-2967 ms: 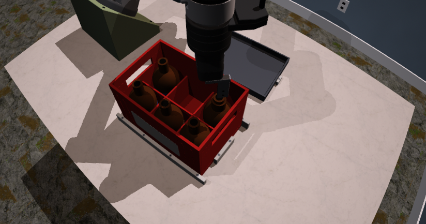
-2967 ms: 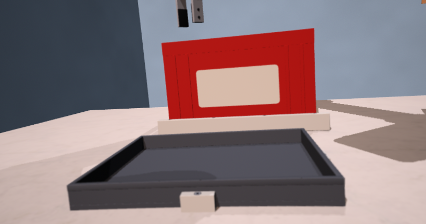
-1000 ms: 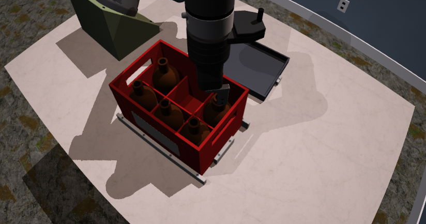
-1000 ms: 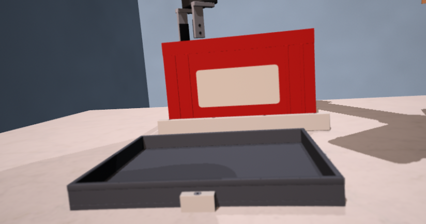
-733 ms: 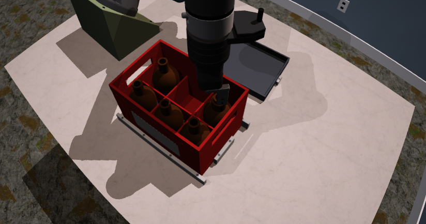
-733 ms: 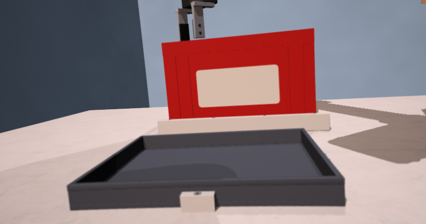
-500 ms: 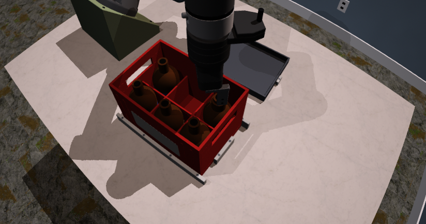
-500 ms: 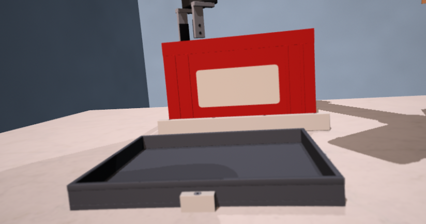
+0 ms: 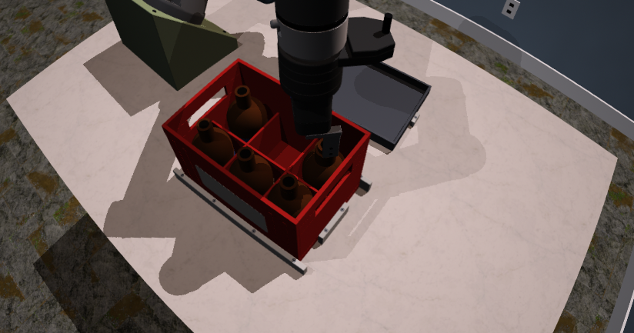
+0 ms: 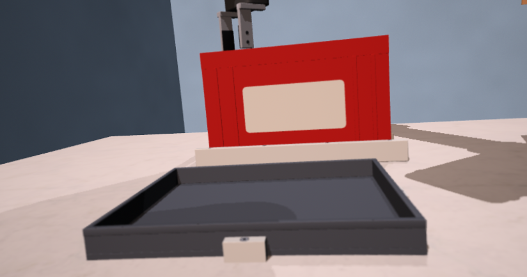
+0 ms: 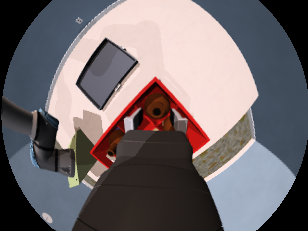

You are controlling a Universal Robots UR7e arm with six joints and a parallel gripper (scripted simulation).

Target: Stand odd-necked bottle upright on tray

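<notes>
My hand is 11 cm above the bottle. The rest, counted from my hand: dark grey tray (10 cm behind, 24 cm to the left, 18 cm below); then red crate (8 cm behind, 5 cm to the right, 11 cm below).
</notes>
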